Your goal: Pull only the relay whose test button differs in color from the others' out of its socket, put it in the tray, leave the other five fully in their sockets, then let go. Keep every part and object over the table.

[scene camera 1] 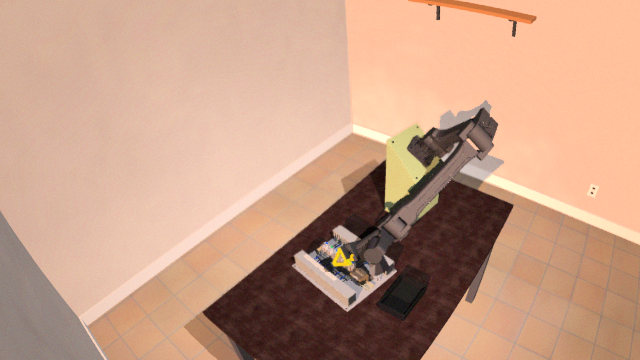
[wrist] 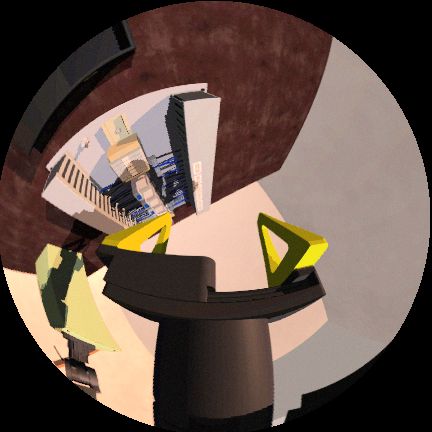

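My gripper has its yellow fingers wide open with nothing between them; in the scene view a yellow finger shows low over the relay panel. In the wrist view the row of relays runs along the middle of the panel, with blue test buttons on some; the far end of the row is partly hidden by a finger. I cannot tell which button differs in color. The relays appear seated in their sockets. The black tray stands on the table beside the panel.
A beige block sits at the end of the relay row. Pale slotted wire ducts stand along both sides of the row, with blue and black wires between. The yellow-green arm mount stands at the table's back.
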